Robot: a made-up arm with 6 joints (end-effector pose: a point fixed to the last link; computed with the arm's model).
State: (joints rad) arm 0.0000 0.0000 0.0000 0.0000 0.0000 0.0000
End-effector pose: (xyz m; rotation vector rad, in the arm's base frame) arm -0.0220 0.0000 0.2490 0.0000 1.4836 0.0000
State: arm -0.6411 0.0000 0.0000 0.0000 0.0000 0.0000
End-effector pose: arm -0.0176 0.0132 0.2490 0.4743 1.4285 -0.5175
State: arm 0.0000 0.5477 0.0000 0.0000 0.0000 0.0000
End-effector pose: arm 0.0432 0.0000 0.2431 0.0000 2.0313 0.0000
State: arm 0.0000 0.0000 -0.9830 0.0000 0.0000 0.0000
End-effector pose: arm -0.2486 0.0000 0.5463 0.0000 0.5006 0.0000
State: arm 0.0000 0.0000 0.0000 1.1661 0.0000 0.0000
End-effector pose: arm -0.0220 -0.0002 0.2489 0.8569 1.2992 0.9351
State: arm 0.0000 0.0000 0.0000 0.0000 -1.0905 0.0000
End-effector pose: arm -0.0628 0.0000 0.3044 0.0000 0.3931 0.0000
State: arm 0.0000 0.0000 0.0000 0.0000 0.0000 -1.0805
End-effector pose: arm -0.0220 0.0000 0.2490 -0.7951 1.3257 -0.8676
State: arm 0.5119 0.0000 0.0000 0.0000 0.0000 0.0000
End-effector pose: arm -0.0192 -0.0108 0.2490 -0.3791 1.4485 0.4136
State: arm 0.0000 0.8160 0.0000 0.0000 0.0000 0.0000
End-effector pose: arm 0.0716 0.0000 0.2276 0.0000 2.2996 0.0000
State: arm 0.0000 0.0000 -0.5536 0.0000 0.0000 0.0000
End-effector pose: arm -0.1135 0.0000 0.4452 0.0000 0.9300 0.0000
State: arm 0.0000 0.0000 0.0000 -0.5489 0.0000 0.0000
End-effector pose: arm -0.0220 0.0001 0.2490 -0.4064 1.4432 -0.4434
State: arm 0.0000 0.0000 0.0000 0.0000 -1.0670 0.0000
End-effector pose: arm -0.0614 0.0000 0.3037 0.0000 0.4166 0.0000
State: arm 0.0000 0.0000 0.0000 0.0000 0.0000 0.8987
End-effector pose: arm -0.0220 0.0000 0.2490 0.6630 1.3748 0.7235
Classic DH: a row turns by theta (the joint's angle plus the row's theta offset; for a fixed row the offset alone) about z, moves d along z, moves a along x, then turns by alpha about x. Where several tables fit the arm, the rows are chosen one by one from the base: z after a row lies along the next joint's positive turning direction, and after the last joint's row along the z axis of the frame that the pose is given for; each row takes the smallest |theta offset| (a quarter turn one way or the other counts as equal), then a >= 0, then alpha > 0; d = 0 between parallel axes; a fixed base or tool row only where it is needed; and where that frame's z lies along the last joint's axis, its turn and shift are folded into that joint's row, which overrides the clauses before.
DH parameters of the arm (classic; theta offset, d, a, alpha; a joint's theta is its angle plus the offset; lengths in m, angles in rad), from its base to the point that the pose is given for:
joint 1: 0 0.13 0 -1.5708
joint 2: 0.1348 0 -0.4168 0
joint 3: 1.3488 0 -0.0285 1.5708
joint 4: 0 0.3287 0 -1.5708
joint 5: 0 0 -0.0002 1.5708
joint 6: 0 0.0663 0 0

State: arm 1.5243 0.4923 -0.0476 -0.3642 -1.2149 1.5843
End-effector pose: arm -0.0211 0.0232 0.3327 -0.5312 1.0851 2.8674
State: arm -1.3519 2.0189 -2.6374 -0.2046 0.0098 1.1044
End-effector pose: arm 0.1111 -0.4997 0.7555 0.7968 0.3778 -0.4236
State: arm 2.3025 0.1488 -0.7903 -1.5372 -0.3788 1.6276
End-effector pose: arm 0.0675 -0.1121 0.5284 -1.1682 0.0646 2.3459
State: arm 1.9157 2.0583 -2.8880 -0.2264 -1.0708 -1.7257
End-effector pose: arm -0.1457 0.3668 0.8065 0.4447 -0.0651 0.0384
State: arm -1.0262 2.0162 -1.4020 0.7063 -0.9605 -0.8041
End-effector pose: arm 0.2705 -0.5148 0.3547 0.9687 1.1250 -1.4987
